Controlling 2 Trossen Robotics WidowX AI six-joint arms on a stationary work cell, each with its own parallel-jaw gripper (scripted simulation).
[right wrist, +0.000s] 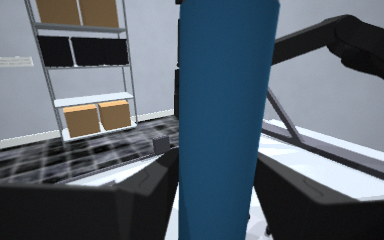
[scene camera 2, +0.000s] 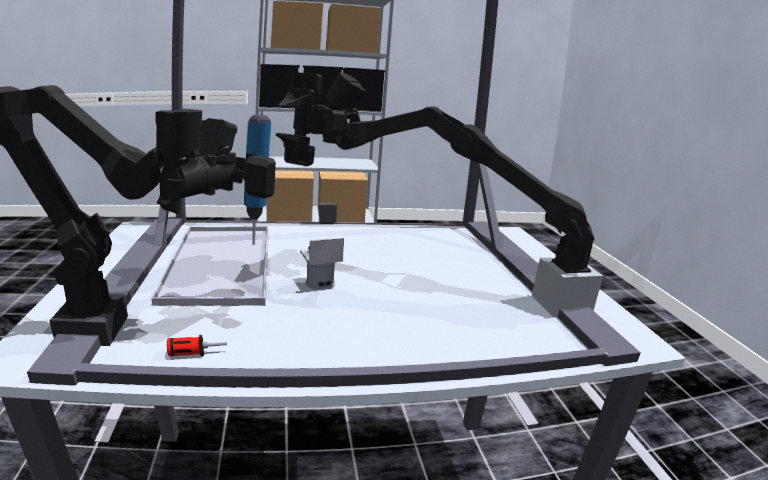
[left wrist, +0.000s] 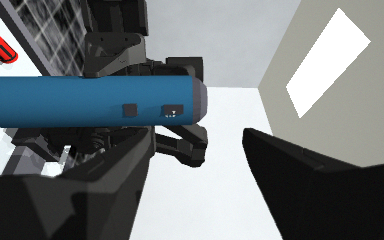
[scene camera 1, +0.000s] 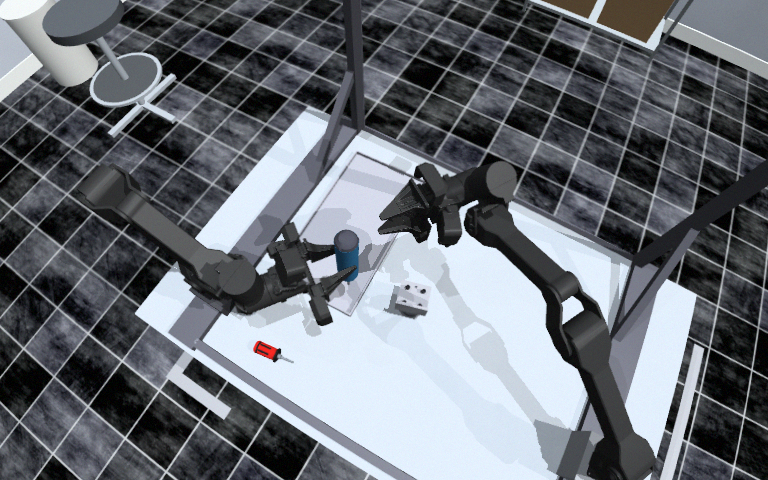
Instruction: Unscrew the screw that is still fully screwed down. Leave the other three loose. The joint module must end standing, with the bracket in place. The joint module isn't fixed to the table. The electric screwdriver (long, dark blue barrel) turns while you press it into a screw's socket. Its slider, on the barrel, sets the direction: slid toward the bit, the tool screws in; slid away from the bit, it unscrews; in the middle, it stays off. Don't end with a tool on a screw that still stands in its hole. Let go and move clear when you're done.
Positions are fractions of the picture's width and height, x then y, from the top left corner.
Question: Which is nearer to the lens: the bracket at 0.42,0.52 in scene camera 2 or the electric screwdriver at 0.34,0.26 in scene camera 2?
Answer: The electric screwdriver.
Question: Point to an electric screwdriver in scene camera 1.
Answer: At 0.45,0.51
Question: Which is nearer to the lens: the joint module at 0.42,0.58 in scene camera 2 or the shallow tray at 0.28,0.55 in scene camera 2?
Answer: The joint module.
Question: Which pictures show the electric screwdriver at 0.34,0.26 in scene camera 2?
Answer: The right wrist view, scene camera 2, the left wrist view and scene camera 1: all of them.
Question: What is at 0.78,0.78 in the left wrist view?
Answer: My left gripper.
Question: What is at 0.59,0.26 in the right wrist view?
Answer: An electric screwdriver.
